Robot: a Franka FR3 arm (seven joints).
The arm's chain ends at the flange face. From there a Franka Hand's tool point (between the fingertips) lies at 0.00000 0.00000 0.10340 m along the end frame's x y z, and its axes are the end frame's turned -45 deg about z.
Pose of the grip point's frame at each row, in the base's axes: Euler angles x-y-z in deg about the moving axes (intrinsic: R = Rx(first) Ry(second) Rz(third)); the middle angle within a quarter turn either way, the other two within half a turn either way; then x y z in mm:
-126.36, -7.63, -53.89, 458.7, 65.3, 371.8
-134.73, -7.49, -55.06, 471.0, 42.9, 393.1
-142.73, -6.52, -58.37, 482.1, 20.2, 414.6
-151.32, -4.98, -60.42, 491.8, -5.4, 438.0
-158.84, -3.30, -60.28, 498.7, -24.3, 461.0
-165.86, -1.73, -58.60, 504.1, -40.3, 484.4
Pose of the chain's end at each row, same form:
-126.36, -7.63, -8.89, 472.4, -17.2, 432.6
-134.73, -7.49, -10.06, 484.5, -29.9, 465.2
-142.73, -6.52, -13.37, 493.8, -42.0, 496.4
-151.32, -4.98, -15.42, 500.8, -54.8, 528.4
-158.84, -3.30, -15.28, 504.7, -61.6, 557.3
-165.86, -1.73, -13.60, 507.2, -65.5, 584.6

